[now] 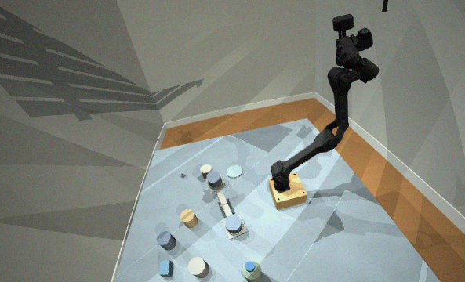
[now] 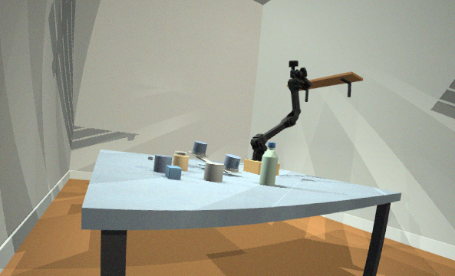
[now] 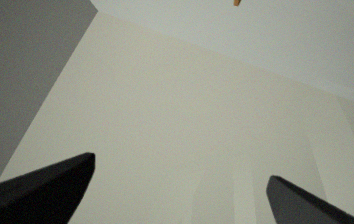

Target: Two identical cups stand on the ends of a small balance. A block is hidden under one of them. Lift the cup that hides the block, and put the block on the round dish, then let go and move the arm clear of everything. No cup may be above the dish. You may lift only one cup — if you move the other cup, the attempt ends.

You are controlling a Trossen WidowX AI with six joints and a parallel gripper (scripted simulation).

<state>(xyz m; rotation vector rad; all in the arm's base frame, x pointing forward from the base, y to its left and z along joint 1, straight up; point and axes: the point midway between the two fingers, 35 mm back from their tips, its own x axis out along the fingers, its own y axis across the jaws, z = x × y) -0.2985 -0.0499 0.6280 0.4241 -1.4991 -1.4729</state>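
Right now my gripper tip is 590 mm short of the green block, 180 mm to the right of it and 670 mm above it. Round my gripper tip: balance beam 610 mm ahead, 50 mm to the left, 670 mm below; bottle 580 mm ahead, 400 mm to the left, 600 mm below; white round dish 500 mm ahead, 190 mm to the right, 710 mm below.
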